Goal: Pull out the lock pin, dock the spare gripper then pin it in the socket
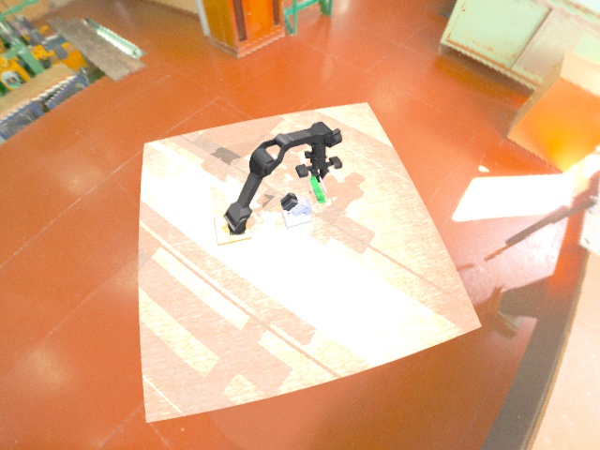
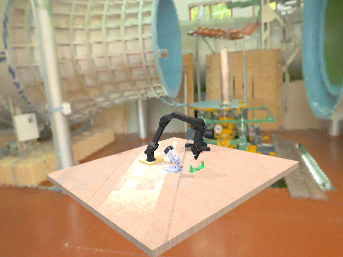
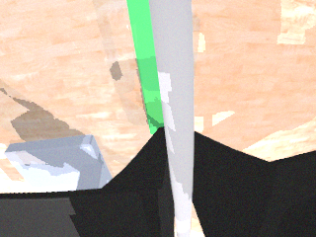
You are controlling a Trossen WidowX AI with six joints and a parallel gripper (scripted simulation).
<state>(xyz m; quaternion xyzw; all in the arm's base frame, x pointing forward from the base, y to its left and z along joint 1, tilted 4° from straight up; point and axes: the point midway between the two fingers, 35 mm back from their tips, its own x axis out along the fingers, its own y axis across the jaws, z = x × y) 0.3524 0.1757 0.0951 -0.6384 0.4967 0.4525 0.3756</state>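
Now: the green cradle 50 mm below my gripper tip and 10 mm to the left of it. The rest, counted from my gripper tip: spare gripper 120 mm to the right, 110 mm behind, 40 mm above; then grey mount 120 mm to the right, 90 mm behind, 20 mm below.
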